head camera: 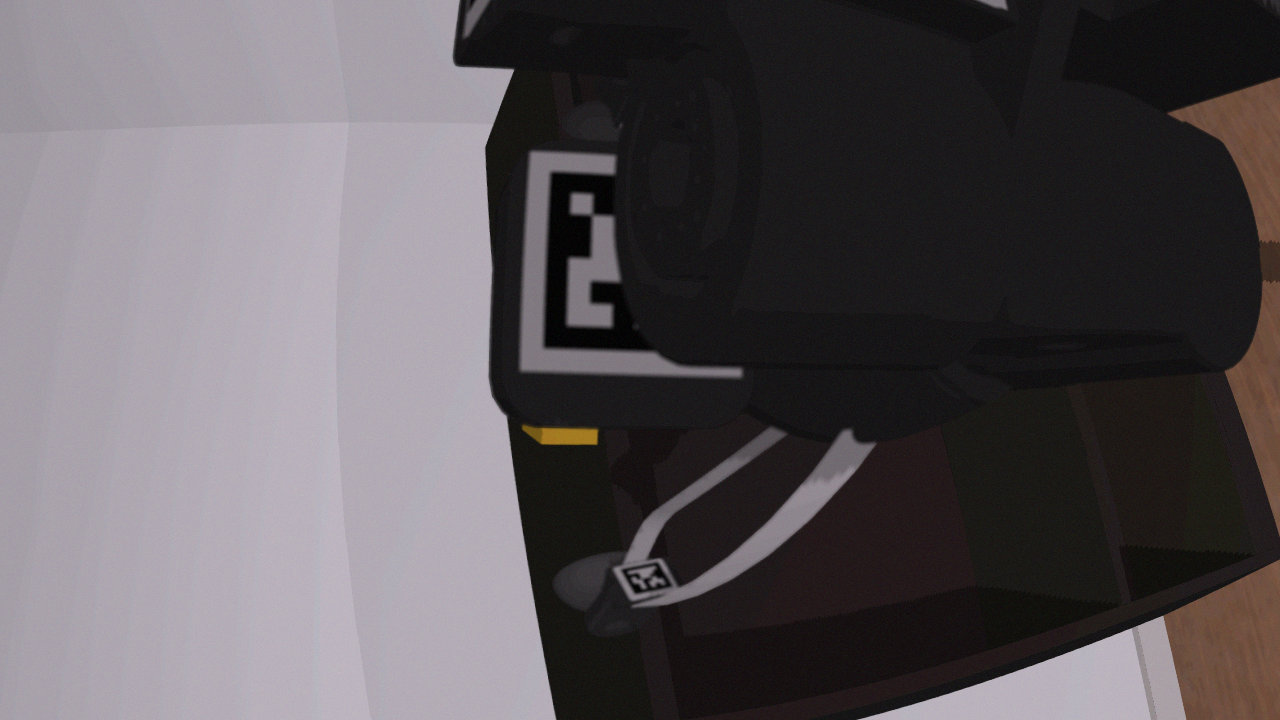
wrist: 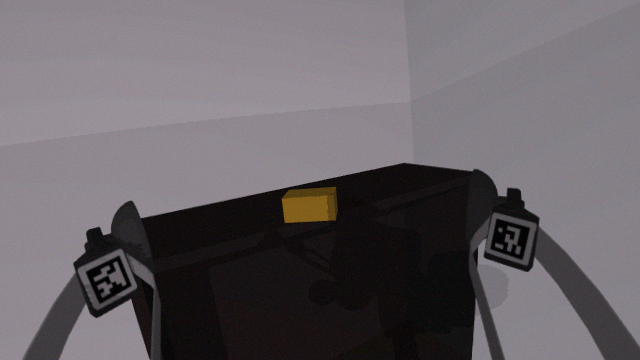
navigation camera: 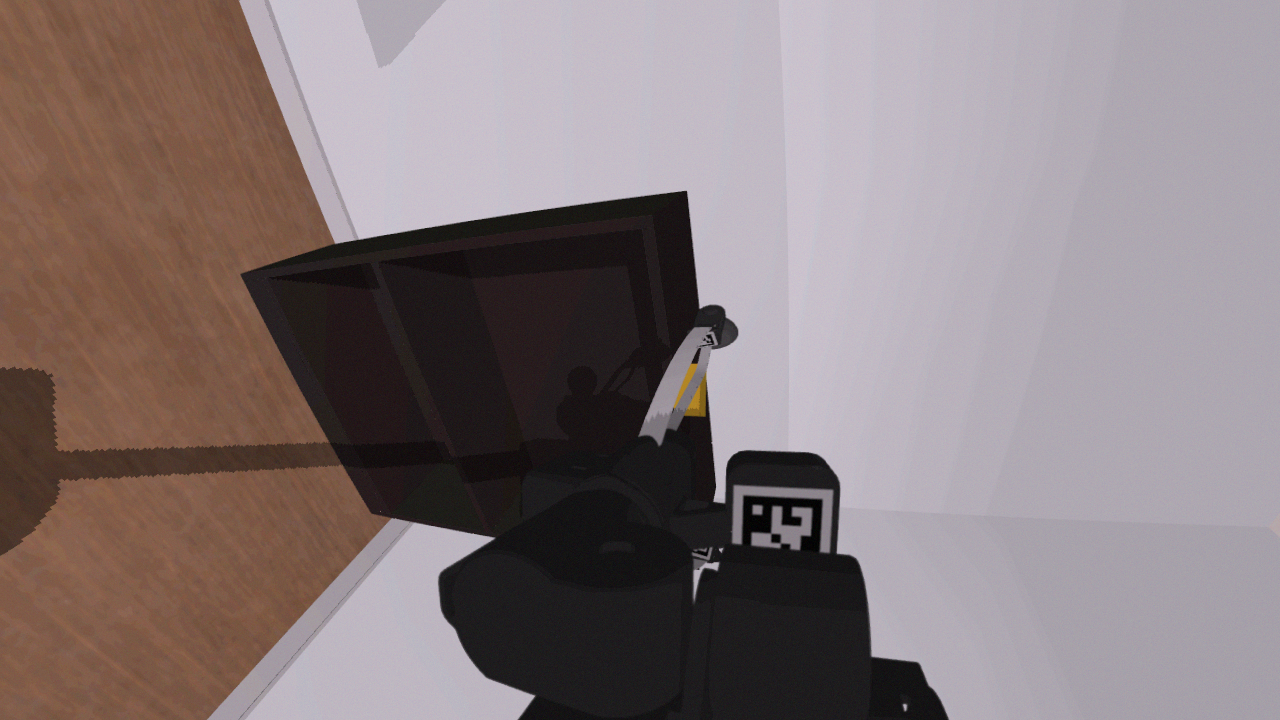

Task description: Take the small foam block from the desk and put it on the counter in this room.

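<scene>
The small foam block (head camera: pixel 570 437) (navigation camera: pixel 695 394) (wrist: pixel 307 208) is yellow and lies on the edge strip of the dark desk (head camera: pixel 559 501) (navigation camera: pixel 677 259) (wrist: pixel 400 182). The gripper partly covers it in the head and navigation views. My gripper (head camera: pixel 590 353) (wrist: pixel 308 213) is open and empty, with its fingers wide apart. In the wrist view the block shows small between the two fingertips, beyond them and apart from both. One finger (navigation camera: pixel 711 329) shows near the block in the navigation view, where the wrist hides most of the other. The counter cannot be made out in these views.
Pale walls (head camera: pixel 179 358) (navigation camera: pixel 939 268) (wrist: pixel 200 60) stand beside the desk and meet in a corner. The brown wooden floor (head camera: pixel 1230 537) (navigation camera: pixel 134 223) shows on the desk's other side. The black wrist and arm cover much of the desk in the head view.
</scene>
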